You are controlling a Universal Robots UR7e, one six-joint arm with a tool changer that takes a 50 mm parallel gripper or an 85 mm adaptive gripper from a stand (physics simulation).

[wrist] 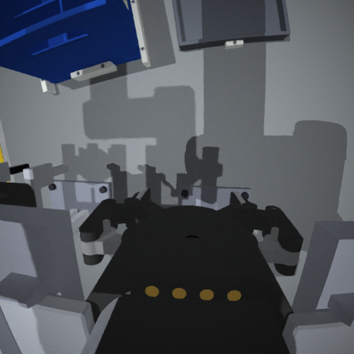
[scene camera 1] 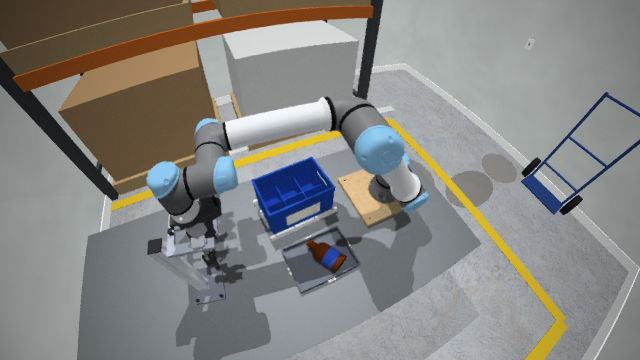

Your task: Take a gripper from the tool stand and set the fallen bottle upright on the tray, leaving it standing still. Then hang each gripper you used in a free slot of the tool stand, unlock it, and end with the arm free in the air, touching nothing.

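Scene:
There's an adaptive gripper (wrist: 187, 252) here, and it's 0.04 m from the lens.

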